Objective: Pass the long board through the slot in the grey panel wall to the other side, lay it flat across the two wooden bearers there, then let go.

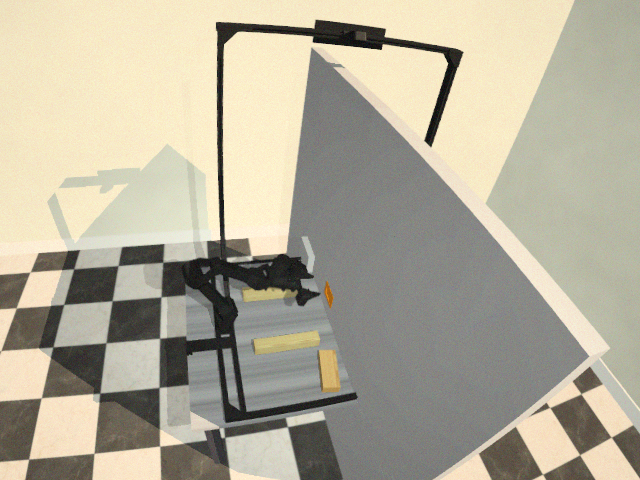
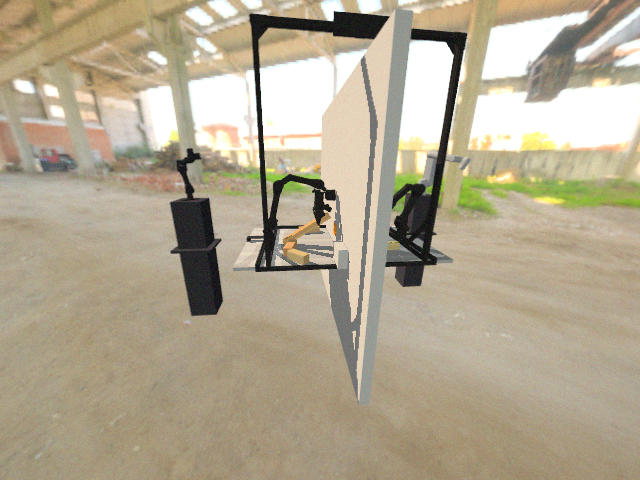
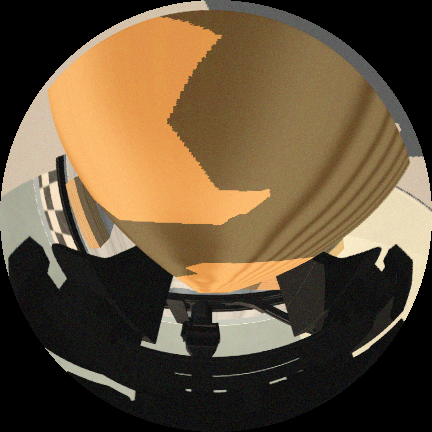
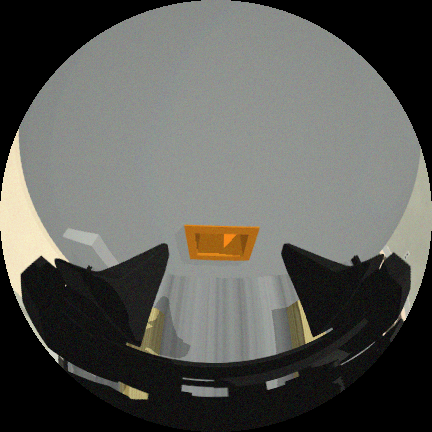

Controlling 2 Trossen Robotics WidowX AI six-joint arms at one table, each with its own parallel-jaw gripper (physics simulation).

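Seen in the pictures: left gripper, between the fingertips: [image 2: 317, 224]; right gripper, between the fingertips: [image 1: 316, 285] [image 4: 227, 250]; left arm's base, origin of its link: [image 3: 201, 306]; right arm's base, origin of its link: [image 1: 224, 327] [image 2: 400, 237].
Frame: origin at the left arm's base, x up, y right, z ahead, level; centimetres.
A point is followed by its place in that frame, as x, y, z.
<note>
The long board [image 2: 306, 228] {9.7, 5.9, 24.4} [image 3: 125, 125] is tilted. Its lower end is near the blocks and its upper end near the panel wall [image 1: 413, 258] {66.6, -34.5, 48.2} [image 2: 351, 155] {53.0, 37.6, 43.2} [image 4: 215, 125] {22.9, 5.4, 48.2}. My left gripper [image 2: 318, 222] {11.6, 3.1, 32.0} [image 3: 224, 232] {11.6, 3.1, 32.0} is shut on the board near its upper end. The slot's orange frame [image 1: 326, 287] {8.5, 8.1, 48.3} [image 2: 334, 228] {7.9, 0.9, 43.5} [image 4: 222, 229] {11.3, 4.3, 48.4} is close to that end; the exact gap is unclear. No board sticks out of the slot on the right arm's side. My right gripper [image 1: 315, 285] {15.0, 4.3, 54.5} [image 4: 227, 250] {15.0, 4.3, 54.5} is open and empty, facing the slot. Two bearers, one [image 1: 286, 342] {2.5, -11.9, 69.1} and another [image 1: 261, 295] {1.4, 13.5, 74.6}, lie parallel below it.
A short wooden block [image 1: 329, 370] {1.9, -26.3, 55.9} lies by the wall on the bearers' side. Another block [image 2: 297, 256] {1.8, 32.8, 17.9} lies on the left arm's side, below the board. A pale bracket [image 1: 308, 255] {7.7, 28.8, 50.9} [image 4: 82, 236] {8.1, 31.7, 49.7} stands at the wall. A black frame [image 1: 220, 155] {56.6, 34.2, 88.7} [image 2: 260, 129] {62.8, 37.4, 2.9} surrounds the table.
</note>
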